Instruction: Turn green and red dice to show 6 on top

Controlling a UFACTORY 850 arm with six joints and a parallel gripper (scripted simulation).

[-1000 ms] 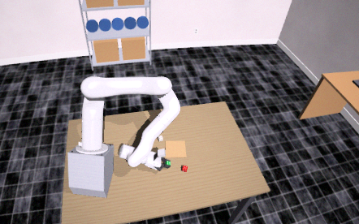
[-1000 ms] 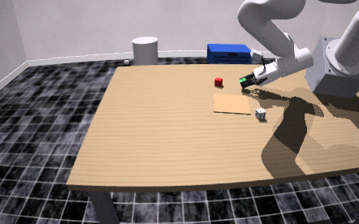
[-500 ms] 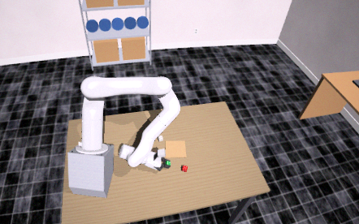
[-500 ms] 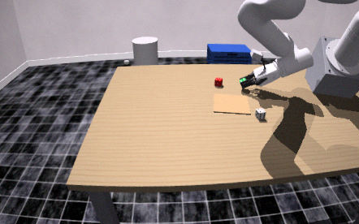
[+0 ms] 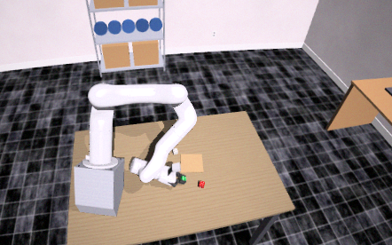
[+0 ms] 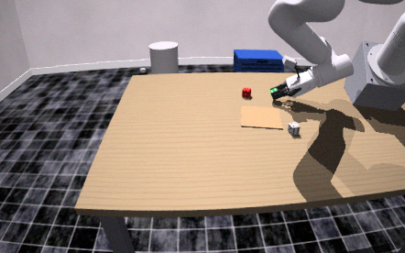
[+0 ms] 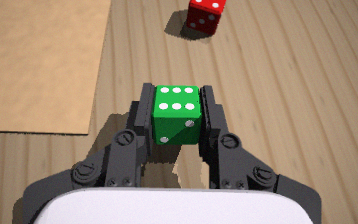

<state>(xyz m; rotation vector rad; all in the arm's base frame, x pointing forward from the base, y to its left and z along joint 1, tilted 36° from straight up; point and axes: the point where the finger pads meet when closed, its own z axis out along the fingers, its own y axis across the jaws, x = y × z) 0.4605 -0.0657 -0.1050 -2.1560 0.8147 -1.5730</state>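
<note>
The red die lies 110 mm ahead of my hand, 50 mm to the right of it and 20 mm below it. Also, from my hand: tan mat (100 mm ahead, 120 mm to the left, 30 mm below); green die (10 mm ahead, 10 mm below); white die (20 mm ahead, 230 mm to the left, 20 mm below).
</note>
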